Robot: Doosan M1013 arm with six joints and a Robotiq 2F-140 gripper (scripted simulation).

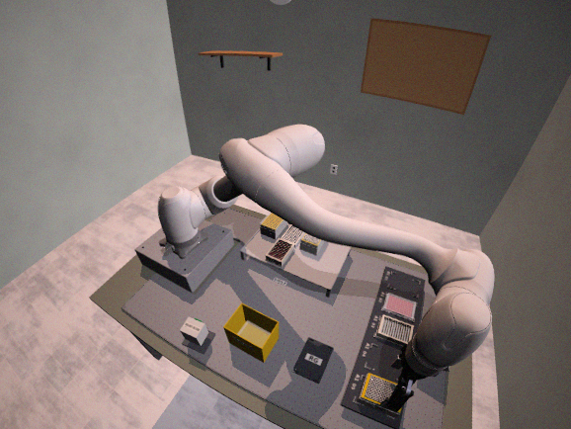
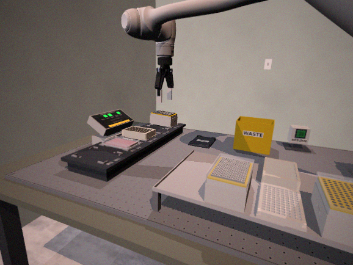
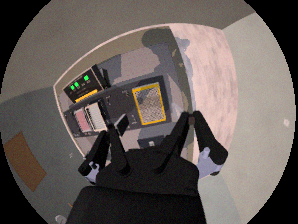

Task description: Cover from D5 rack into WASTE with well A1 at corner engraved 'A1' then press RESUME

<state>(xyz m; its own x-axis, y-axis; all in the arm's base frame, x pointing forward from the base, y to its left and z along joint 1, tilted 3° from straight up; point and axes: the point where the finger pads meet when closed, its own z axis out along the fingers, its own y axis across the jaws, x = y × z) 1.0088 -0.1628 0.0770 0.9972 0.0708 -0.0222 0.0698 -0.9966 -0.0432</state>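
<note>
My hand is 10 cm above the tip rack and 1 cm to the left of it. Round my hand: pink plate 37 cm to the left, 14 cm below, 3 cm behind; then regrip nest 24 cm behind, 20 cm below, 3 cm to the left; then reservoir 25 cm to the left, 14 cm below, 2 cm behind.
</note>
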